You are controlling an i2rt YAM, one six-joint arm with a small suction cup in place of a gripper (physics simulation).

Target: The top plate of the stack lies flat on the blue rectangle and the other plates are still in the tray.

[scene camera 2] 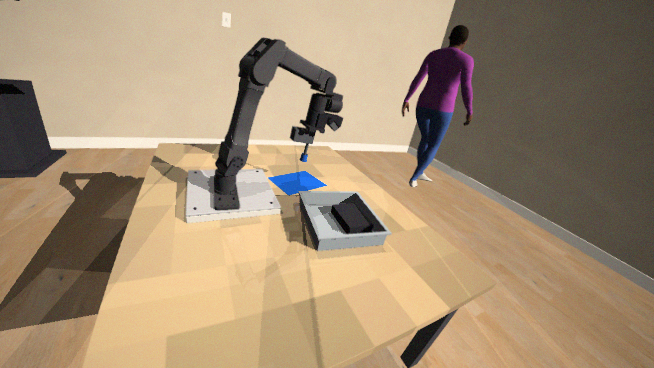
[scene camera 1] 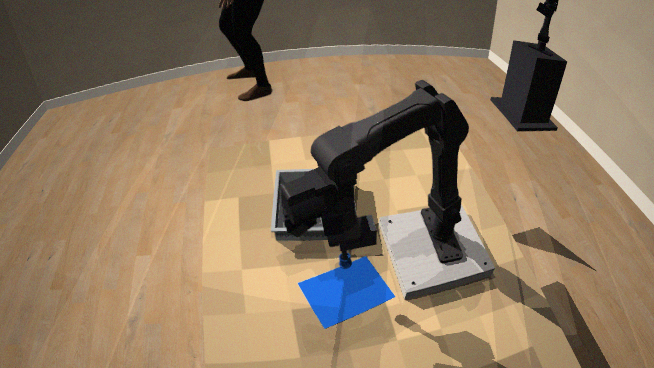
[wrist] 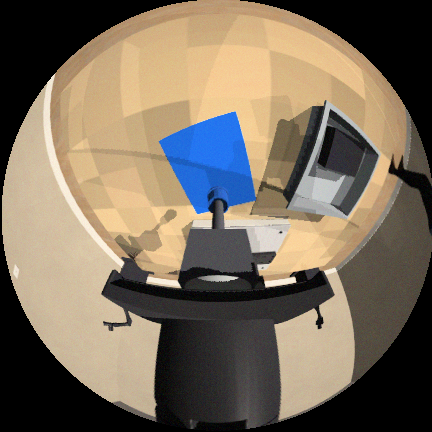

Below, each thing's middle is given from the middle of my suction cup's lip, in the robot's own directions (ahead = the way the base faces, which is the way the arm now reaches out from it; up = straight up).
Right now the grey tray (scene camera 2: 327, 234) is 40 mm ahead of my suction cup, 280 mm to the right of it and 90 mm below it. The rest, counted from my suction cup: blue rectangle (scene camera 1: 337, 295) (10 mm to the left, 110 mm below).
